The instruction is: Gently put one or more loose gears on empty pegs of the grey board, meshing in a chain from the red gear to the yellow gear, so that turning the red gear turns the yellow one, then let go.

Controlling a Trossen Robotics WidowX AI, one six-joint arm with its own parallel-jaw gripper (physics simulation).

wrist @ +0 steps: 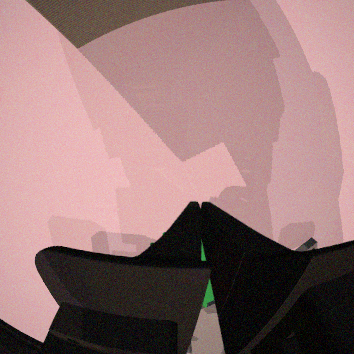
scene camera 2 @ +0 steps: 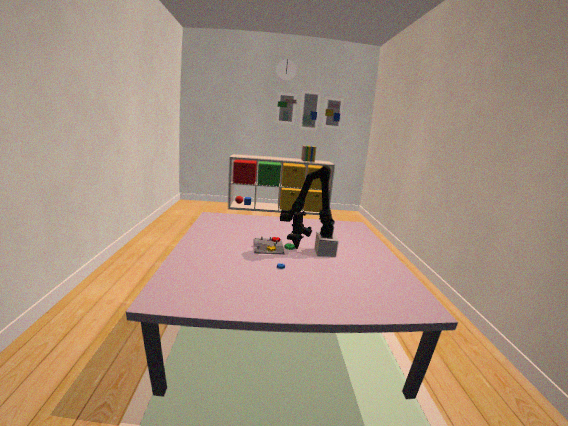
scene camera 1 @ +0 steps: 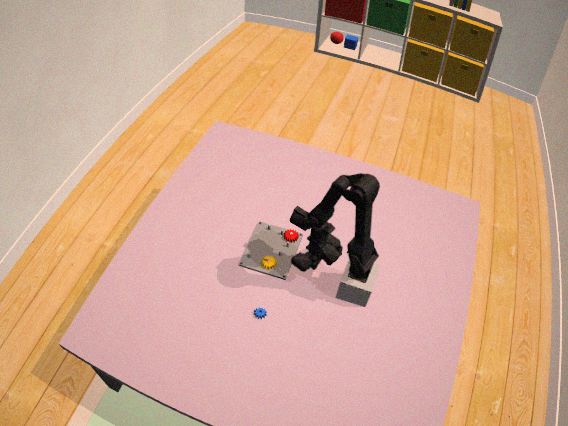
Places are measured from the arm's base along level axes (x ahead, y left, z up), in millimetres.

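Where they show: gripper, between the fingertips: [wrist: 198, 208] [scene camera 2: 296, 248] [scene camera 1: 313, 268]; arm's base, origin of its link: [scene camera 2: 326, 235] [scene camera 1: 359, 272].
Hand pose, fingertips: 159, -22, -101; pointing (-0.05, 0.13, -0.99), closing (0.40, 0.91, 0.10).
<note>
Things, the pixels of their top centre, and the offset from my fingertips, as dx, dy, dz. "*": a spot on its surface instead.
- grey board, centre of its top: [scene camera 1: 271, 245] [scene camera 2: 268, 241] +166, -15, +26
- red gear, centre of its top: [scene camera 1: 291, 234] [scene camera 2: 276, 238] +125, -94, +21
- yellow gear, a spot on its surface: [scene camera 2: 271, 248] * +148, +66, +19
- green gear, centre of its top: [wrist: 197, 282] [scene camera 2: 290, 245] +40, -16, +13
- small blue gear, centre of its top: [scene camera 1: 260, 311] [scene camera 2: 281, 264] +93, +243, +13
The grey board [scene camera 1: 275, 242] [scene camera 2: 262, 249] [wrist: 205, 332] lies on the table with several bare pegs. A red gear [scene camera 1: 291, 235] [scene camera 2: 275, 239] sits near its back right, and a yellow gear [scene camera 1: 268, 261] [scene camera 2: 271, 248] near its front. The green gear [scene camera 2: 289, 246] [wrist: 207, 296] lies on the table right of the board; in the wrist view it is mostly hidden behind the fingers, with green slivers showing. A small blue gear [scene camera 1: 260, 313] [scene camera 2: 281, 266] lies in front of the board. My gripper [scene camera 2: 297, 245] [wrist: 198, 208] is shut and empty, pointing down close beside the green gear.
The arm's grey base block [scene camera 1: 354, 292] [scene camera 2: 326, 246] stands on the pink table right of the board. A shelf unit [scene camera 1: 500, 27] with coloured boxes stands on the floor far behind the table.
</note>
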